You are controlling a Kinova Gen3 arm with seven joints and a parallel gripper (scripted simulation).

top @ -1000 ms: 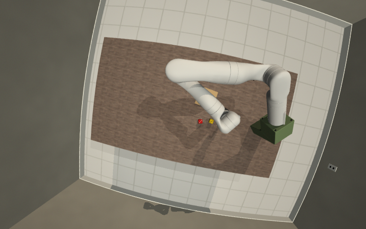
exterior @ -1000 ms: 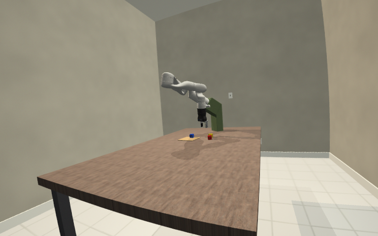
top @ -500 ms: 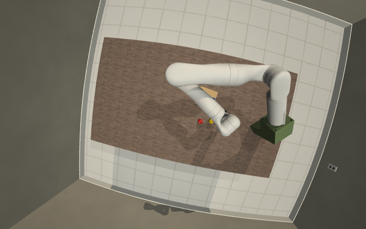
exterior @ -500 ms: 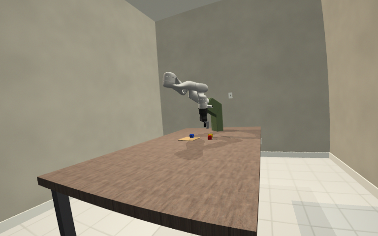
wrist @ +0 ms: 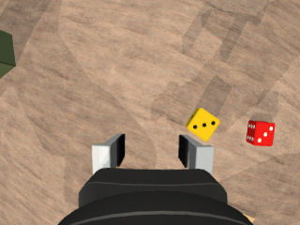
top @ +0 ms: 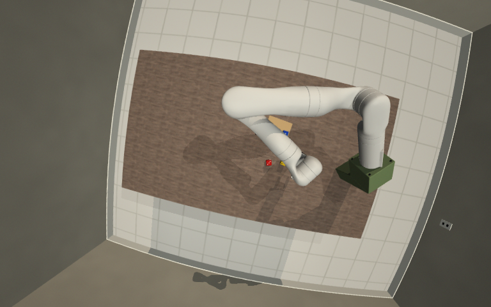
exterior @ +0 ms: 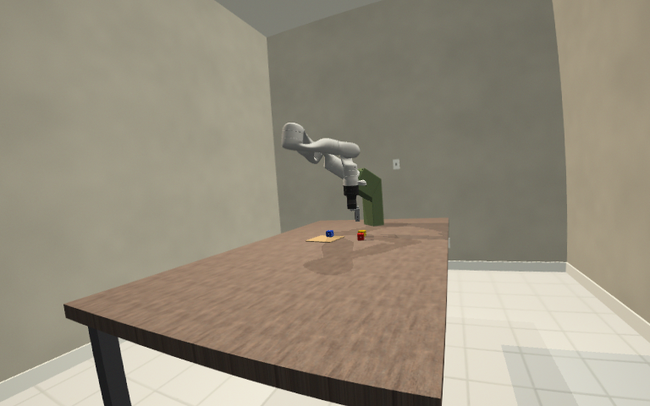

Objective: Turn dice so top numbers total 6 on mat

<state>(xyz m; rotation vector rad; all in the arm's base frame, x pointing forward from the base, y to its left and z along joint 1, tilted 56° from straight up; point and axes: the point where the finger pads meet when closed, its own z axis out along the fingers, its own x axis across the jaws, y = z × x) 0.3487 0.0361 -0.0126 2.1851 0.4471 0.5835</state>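
Right now the yellow die is 5 cm ahead of my hand, 2 cm to the left of it and 8 cm below it. From my hand the other things lie so: blue die (5 cm ahead, 14 cm to the right, 7 cm below); then tan mat (9 cm ahead, 15 cm to the right, 9 cm below); then red die (13 cm ahead, 3 cm to the left, 8 cm below).
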